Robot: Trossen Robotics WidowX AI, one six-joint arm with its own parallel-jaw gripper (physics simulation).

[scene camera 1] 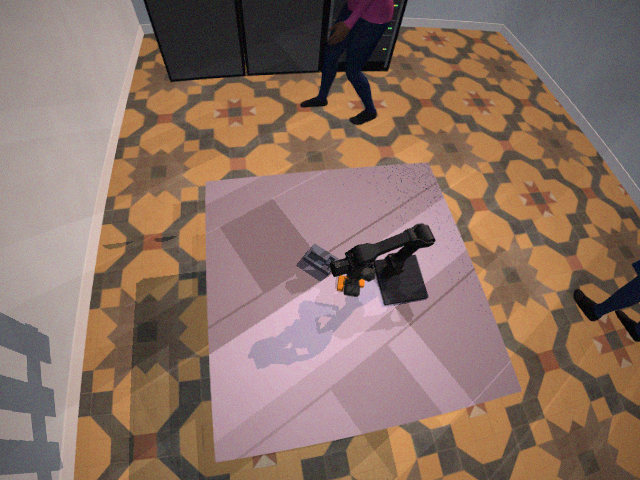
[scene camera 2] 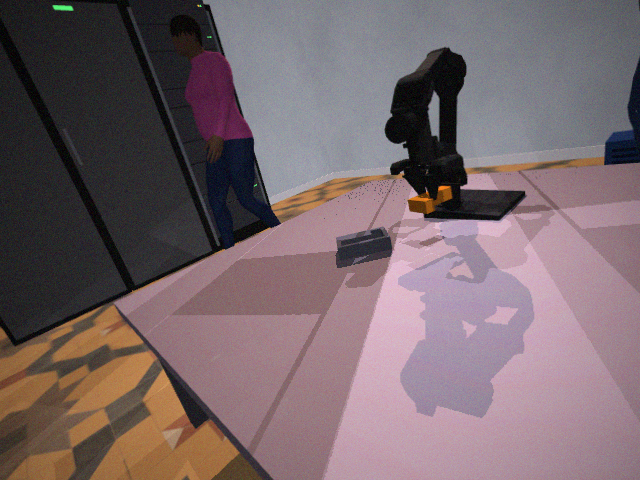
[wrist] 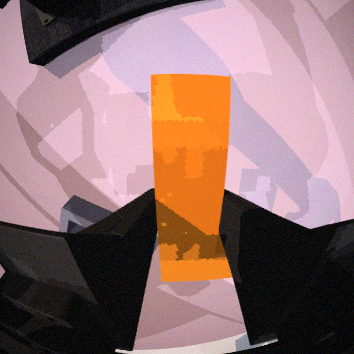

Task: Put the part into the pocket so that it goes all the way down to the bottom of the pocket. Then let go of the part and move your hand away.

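Where they show: gripper, fingertip midpoint: [scene camera 1: 350,281] [wrist: 186,195]; arm's base, link origin: [scene camera 1: 390,269] [scene camera 2: 450,203].
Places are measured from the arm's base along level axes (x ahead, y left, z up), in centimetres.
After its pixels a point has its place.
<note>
The orange part [scene camera 1: 341,283] @[z 10.3, x 27.7, y 1.6 cm] [scene camera 2: 421,204] @[z 9.5, x 29.4, y 1.9 cm] [wrist: 192,135] @[z 10.3, x 20.4, y 3.4 cm] is held above the table, and a shadow lies apart from it in scene camera 2. My gripper [scene camera 1: 352,285] @[z 8.6, x 23.4, y 1.7 cm] [scene camera 2: 430,194] @[z 8.6, x 23.4, y 1.7 cm] [wrist: 186,195] @[z 8.6, x 23.4, y 1.7 cm] is shut on the part, with one black finger on each side of it in the wrist view. The grey block with the pocket [scene camera 1: 313,264] @[z 0.1, x 33.6, y -14.3 cm] [scene camera 2: 367,252] @[z -1.7, x 32.7, y -12.9 cm] [wrist: 76,205] @[z -0.4, x 22.7, y -11.9 cm] stands on the table, apart from the part, to its left in both scene views. Its opening faces up. In the wrist view a finger hides much of the block, and the pocket's bottom is not visible.
The arm's black base plate [scene camera 1: 410,289] @[z -0.7, x -4.8, y 12.0 cm] [scene camera 2: 493,203] @[z -0.8, x 0.0, y 11.7 cm] [wrist: 37,37] @[z 0.3, x 3.7, y -4.5 cm] lies on the pink table top [scene camera 1: 258,418] @[z -2.4, x 76.0, y 38.9 cm] [scene camera 2: 465,444] @[z -2.4, x 74.9, y 19.9 cm], right of the part in the scene views. Dark cabinets [scene camera 1: 199,41] [scene camera 2: 62,155] and a person in a pink top [scene camera 1: 369,11] [scene camera 2: 214,95] stand beyond the table.
</note>
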